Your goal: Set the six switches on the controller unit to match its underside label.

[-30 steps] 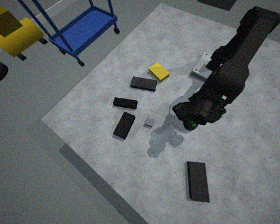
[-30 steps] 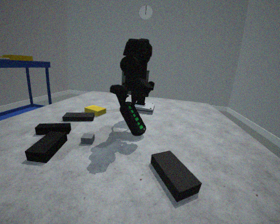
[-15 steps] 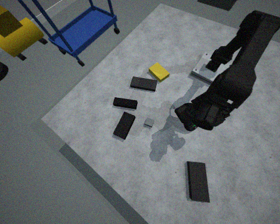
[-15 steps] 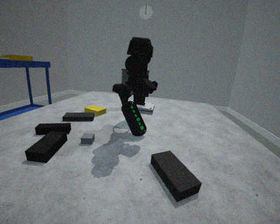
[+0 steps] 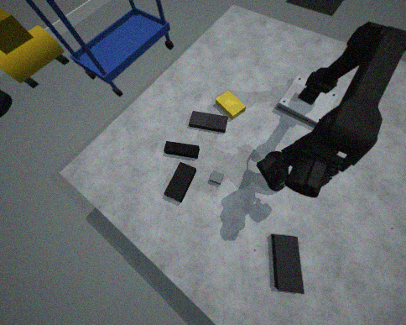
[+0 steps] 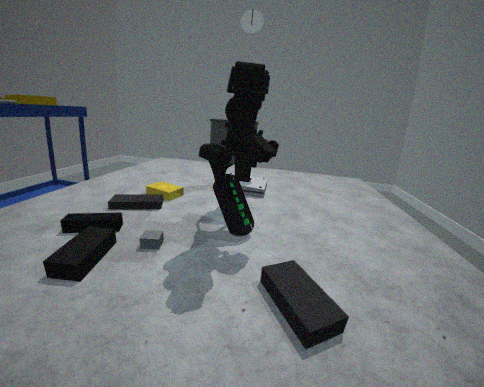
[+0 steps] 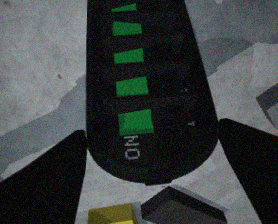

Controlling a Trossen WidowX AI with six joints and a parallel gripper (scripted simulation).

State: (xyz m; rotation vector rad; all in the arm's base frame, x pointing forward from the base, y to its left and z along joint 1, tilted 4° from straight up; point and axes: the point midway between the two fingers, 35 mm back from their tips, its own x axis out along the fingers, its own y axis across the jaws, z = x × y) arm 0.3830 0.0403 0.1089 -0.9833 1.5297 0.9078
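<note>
Right now my gripper tip is 210 mm short of the dark block, 190 mm to the right of it and 110 mm above it. From my gripper tip the other things lie so: yellow block: 170 mm behind, 280 mm to the right, 110 mm below; grey cube: 130 mm ahead, 130 mm to the right, 110 mm below.
</note>
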